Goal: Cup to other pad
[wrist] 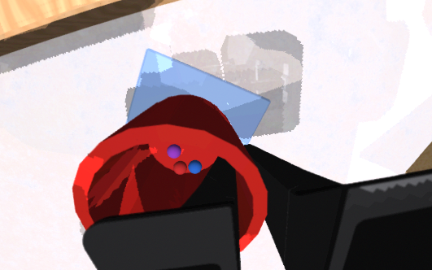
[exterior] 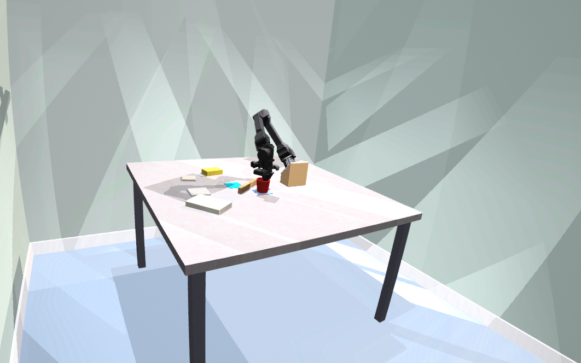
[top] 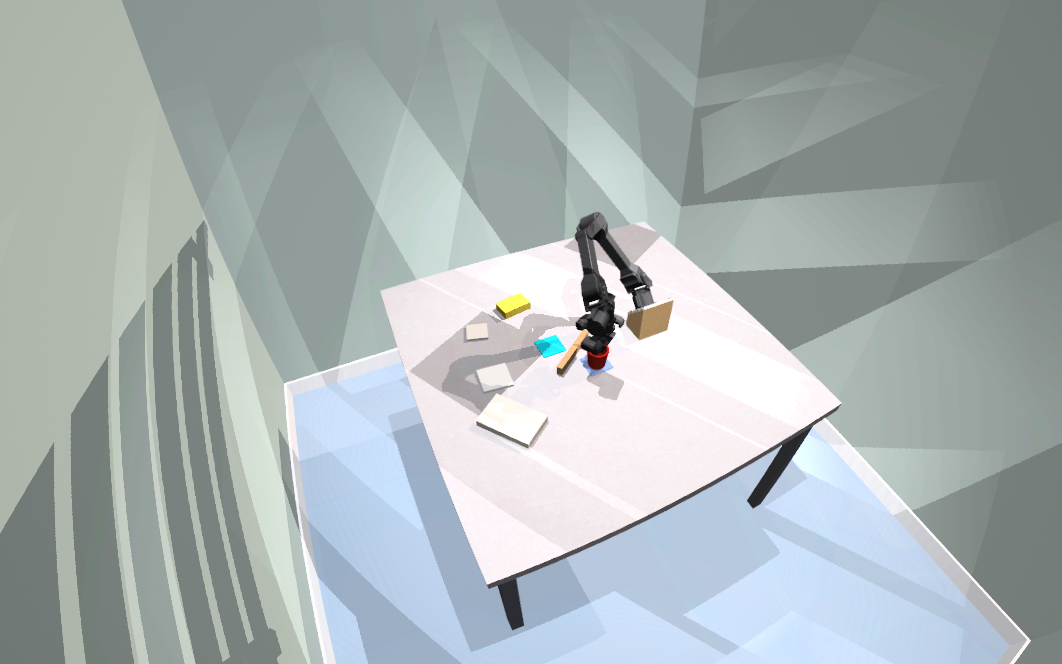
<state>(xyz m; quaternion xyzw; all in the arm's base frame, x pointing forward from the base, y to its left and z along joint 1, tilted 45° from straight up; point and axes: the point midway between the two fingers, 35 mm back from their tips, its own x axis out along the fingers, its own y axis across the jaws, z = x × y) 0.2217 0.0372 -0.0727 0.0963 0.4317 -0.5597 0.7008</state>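
The cyan pad lies 130 mm ahead of my gripper tip, 130 mm to the right of it and 40 mm below it. Also, from my gripper tip: red cup 30 mm ahead, 10 mm to the left; then wooden bar 80 mm ahead, 60 mm to the right, 30 mm below; then yellow sponge 170 mm ahead, 370 mm to the right, 20 mm below.
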